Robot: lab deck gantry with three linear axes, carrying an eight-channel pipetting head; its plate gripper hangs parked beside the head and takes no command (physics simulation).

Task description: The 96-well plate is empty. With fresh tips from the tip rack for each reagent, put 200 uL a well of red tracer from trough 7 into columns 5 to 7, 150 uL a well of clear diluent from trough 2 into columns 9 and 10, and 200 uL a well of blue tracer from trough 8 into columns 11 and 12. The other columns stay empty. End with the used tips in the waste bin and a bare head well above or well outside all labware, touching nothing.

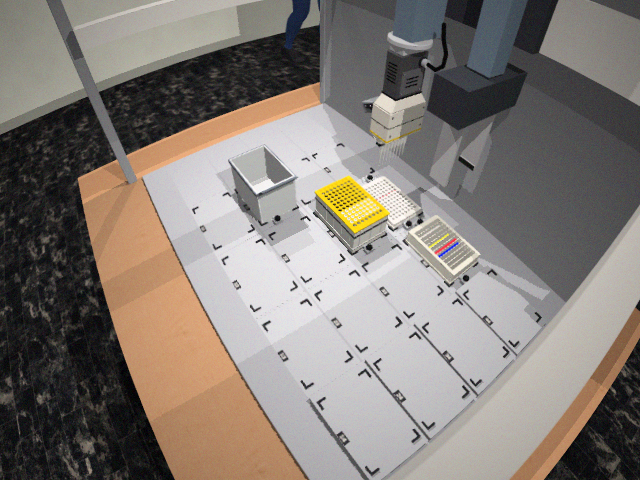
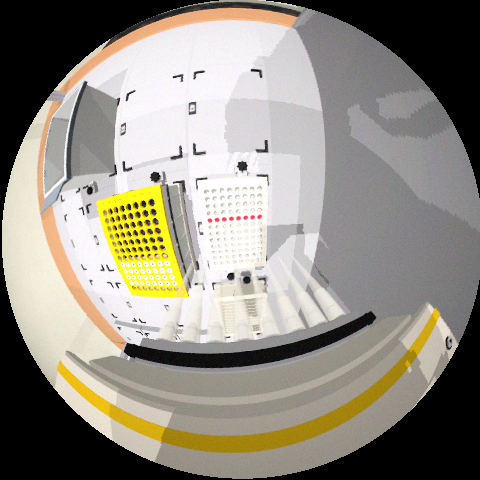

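Observation:
The pipetting head (image 1: 397, 119) (image 2: 240, 390) is raised above the back of the deck, near the plate, bearing eight clear tips (image 1: 392, 150) (image 2: 243, 320) with no colour visible in them. The white 96-well plate (image 1: 402, 209) (image 2: 235, 245) shows red in one column, the fifth from its far end; no other colour shows. The yellow tip rack (image 1: 330, 193) (image 2: 145, 225) has several rows of white tips in its near half and dark empty holes beyond. The trough block (image 1: 464, 269) (image 2: 218, 300) shows yellow, red and blue troughs. The parked plate gripper (image 1: 453, 167) hangs with its fingers apart, empty.
The open waste bin (image 1: 276, 204) (image 2: 100, 135) stands left of the tip rack, with tall walls. Black locating knobs (image 1: 277, 218) (image 2: 242, 165) sit beside the labware. A grey wall (image 1: 516, 196) (image 2: 390, 200) stands behind the deck.

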